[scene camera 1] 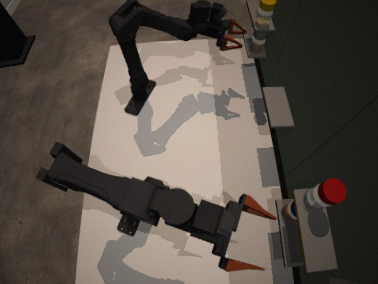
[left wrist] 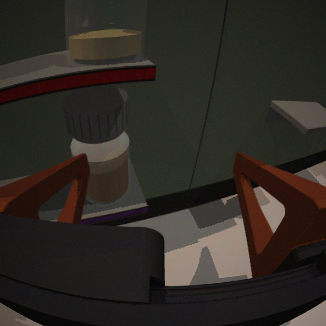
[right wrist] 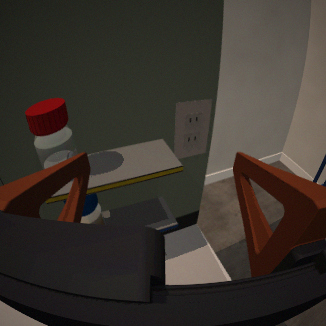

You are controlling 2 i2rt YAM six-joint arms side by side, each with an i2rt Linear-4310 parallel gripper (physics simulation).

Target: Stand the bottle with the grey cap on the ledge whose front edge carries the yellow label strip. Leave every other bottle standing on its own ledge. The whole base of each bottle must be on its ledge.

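Places are measured from the left arm's base along level axes (x left, y ahead, z down), in centimetres.
Pixels of known places: left gripper, between the fingertips: point(scene camera 1: 244, 39) point(left wrist: 160, 160); right gripper, between the fingertips: point(scene camera 1: 270, 243) point(right wrist: 161, 160); left arm's base, origin of its link: point(scene camera 1: 140, 96).
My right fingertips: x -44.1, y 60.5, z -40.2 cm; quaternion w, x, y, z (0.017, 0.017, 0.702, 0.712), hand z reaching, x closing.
Observation:
Ahead of a thing's pixels: the offset from my right fingertips to its top centre. "spot": to the spot under its first point.
The grey-capped bottle {dx +75.7, dy -16.9, dz +14.2 cm} point(scene camera 1: 257, 45) point(left wrist: 107, 177) stands upright on a low ledge with a purple strip {spot: dx +71.4, dy -19.2, dz +25.2 cm} point(left wrist: 140, 209), under a red-strip ledge {spot: dx +72.5, dy -19.7, dz +11.3 cm} point(left wrist: 125, 75). My left gripper point(scene camera 1: 243, 40) point(left wrist: 160, 160) is open and empty in front of it; in the left wrist view the bottle is behind the left-hand finger. The yellow-strip ledge {dx +8.3, dy +13.0, dz +10.7 cm} point(scene camera 1: 320, 257) point(right wrist: 150, 155) carries a red-capped bottle {dx +14.9, dy +10.8, dz +0.2 cm} point(scene camera 1: 325, 194) point(right wrist: 52, 135) at one end. My right gripper point(scene camera 1: 269, 244) point(right wrist: 161, 160) is open and empty in front of the ledges there.
A yellow-capped bottle {spot: dx +72.4, dy -17.0, dz +3.7 cm} point(scene camera 1: 265, 12) point(left wrist: 105, 45) stands on the red-strip ledge. A blue-capped bottle {dx +13.4, dy +10.2, dz +14.2 cm} point(scene camera 1: 289, 211) point(right wrist: 91, 210) stands on a lower ledge {dx +8.3, dy +13.0, dz +24.7 cm} point(scene camera 1: 294, 250) point(right wrist: 145, 215) beneath the yellow-strip one. A bare ledge {dx +44.9, dy -3.1, dz +17.7 cm} point(scene camera 1: 278, 106) point(left wrist: 302, 114) lies between the two groups. A wall socket {dx -4.5, dy +23.0, dz +4.5 cm} point(right wrist: 192, 129) is beyond.

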